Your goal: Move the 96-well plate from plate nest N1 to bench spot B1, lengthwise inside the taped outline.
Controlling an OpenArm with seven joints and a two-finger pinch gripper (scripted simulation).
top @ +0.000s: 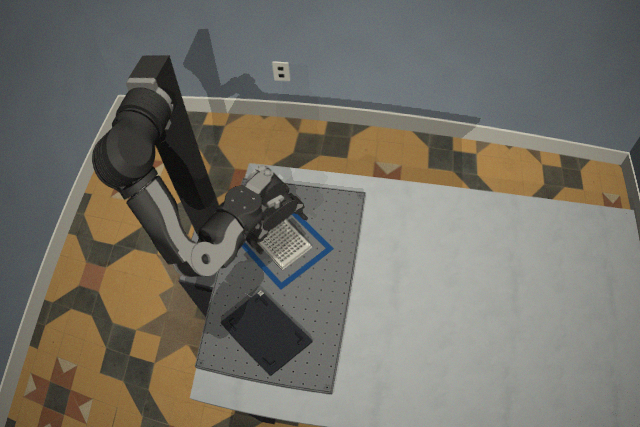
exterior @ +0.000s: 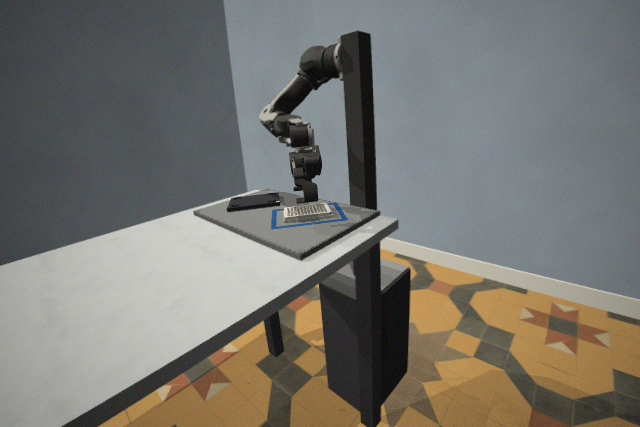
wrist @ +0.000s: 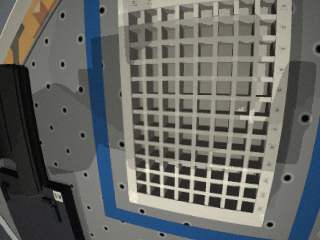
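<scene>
The white 96-well plate lies 40 mm below my hand. The rest, counted from my hand: black plate nest (230 mm to the right, 50 mm below, 20 mm ahead).
</scene>
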